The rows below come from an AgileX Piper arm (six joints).
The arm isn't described. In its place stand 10 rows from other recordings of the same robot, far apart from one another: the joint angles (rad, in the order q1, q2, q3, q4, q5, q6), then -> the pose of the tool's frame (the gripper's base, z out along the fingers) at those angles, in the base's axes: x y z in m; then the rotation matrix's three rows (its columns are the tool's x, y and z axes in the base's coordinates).
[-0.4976 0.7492 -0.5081 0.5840 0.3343 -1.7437] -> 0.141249 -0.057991 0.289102; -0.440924 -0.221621 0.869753; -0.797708 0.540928 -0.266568; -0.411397 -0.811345 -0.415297
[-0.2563 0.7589 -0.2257 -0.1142 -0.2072 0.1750] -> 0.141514 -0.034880 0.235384; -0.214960 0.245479 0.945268; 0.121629 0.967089 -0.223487; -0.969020 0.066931 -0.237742
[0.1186 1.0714 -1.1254 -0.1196 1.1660 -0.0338] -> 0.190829 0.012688 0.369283; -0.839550 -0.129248 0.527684; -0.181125 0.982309 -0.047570; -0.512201 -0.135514 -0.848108
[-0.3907 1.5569 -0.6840 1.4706 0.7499 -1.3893] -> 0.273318 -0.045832 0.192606; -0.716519 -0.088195 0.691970; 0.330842 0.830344 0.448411; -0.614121 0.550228 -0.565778
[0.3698 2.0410 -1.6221 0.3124 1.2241 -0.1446] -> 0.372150 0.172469 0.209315; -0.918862 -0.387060 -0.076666; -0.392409 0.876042 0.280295; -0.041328 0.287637 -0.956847
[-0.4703 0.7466 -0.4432 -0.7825 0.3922 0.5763] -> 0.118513 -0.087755 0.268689; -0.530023 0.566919 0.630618; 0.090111 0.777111 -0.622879; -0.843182 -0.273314 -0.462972
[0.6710 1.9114 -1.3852 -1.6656 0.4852 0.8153] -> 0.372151 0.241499 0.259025; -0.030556 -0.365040 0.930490; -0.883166 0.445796 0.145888; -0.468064 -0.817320 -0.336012
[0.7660 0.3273 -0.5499 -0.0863 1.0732 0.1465] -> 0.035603 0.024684 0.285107; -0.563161 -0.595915 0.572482; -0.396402 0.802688 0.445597; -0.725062 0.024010 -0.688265
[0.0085 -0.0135 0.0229 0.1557 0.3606 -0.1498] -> 0.052696 0.005427 0.174202; -0.274944 -0.062179 0.959447; -0.006299 0.998002 0.062872; -0.961439 0.011243 -0.274787
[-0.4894 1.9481 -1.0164 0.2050 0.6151 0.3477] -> 0.299662 -0.147494 0.108733; -0.537989 0.827407 0.161138; 0.841608 0.538017 0.047264; -0.047589 0.161043 -0.985799
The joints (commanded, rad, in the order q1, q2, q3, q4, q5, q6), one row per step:
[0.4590 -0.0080 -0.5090 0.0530 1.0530 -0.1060]
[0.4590 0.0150 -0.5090 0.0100 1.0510 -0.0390]
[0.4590 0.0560 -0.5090 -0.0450 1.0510 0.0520]
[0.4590 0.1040 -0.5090 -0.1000 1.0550 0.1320]
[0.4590 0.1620 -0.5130 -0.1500 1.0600 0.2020]
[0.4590 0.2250 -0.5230 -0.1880 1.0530 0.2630]
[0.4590 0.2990 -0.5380 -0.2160 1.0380 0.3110]
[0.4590 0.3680 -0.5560 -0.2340 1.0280 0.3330]
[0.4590 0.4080 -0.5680 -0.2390 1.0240 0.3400]
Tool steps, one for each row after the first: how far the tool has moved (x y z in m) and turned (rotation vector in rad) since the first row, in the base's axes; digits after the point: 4 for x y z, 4 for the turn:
[0.0049 -0.0014 0.0002 0.0118 0.0313 -0.0537]
[0.0126 -0.0024 0.0003 0.0242 0.0816 -0.1259]
[0.0210 -0.0031 -0.0001 0.0218 0.1321 -0.1948]
[0.0302 -0.0030 0.0003 0.0102 0.1823 -0.2577]
[0.0400 -0.0014 0.0027 0.0051 0.2206 -0.3084]
[0.0516 0.0021 0.0060 -0.0039 0.2557 -0.3461]
[0.0623 0.0060 0.0092 -0.0249 0.2849 -0.3659]
[0.0684 0.0086 0.0110 -0.0378 0.3033 -0.3723]

